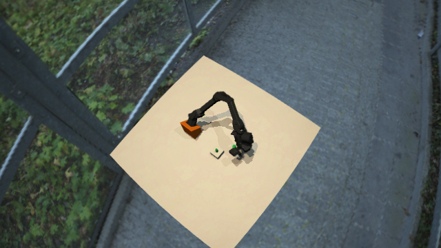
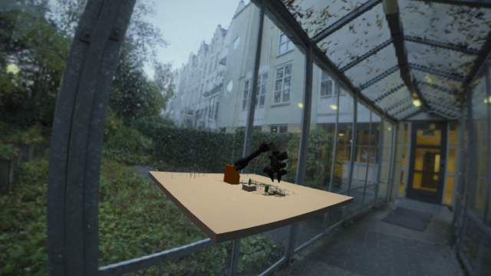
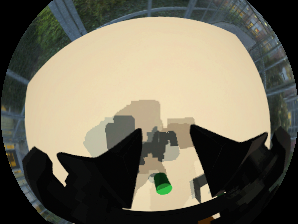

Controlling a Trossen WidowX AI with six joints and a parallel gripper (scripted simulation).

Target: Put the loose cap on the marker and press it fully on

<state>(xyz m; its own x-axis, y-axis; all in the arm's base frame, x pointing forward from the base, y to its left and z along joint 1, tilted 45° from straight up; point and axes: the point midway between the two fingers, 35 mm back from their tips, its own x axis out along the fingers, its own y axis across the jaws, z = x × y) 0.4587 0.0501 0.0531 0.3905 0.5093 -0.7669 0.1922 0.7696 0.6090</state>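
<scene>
Right now the green cap is 11 cm behind my gripper tip, 7 cm below it and 2 cm to the left of it. Also, from my gripper tip: grey holder block: 19 cm behind, 9 cm to the right, 8 cm below.
</scene>
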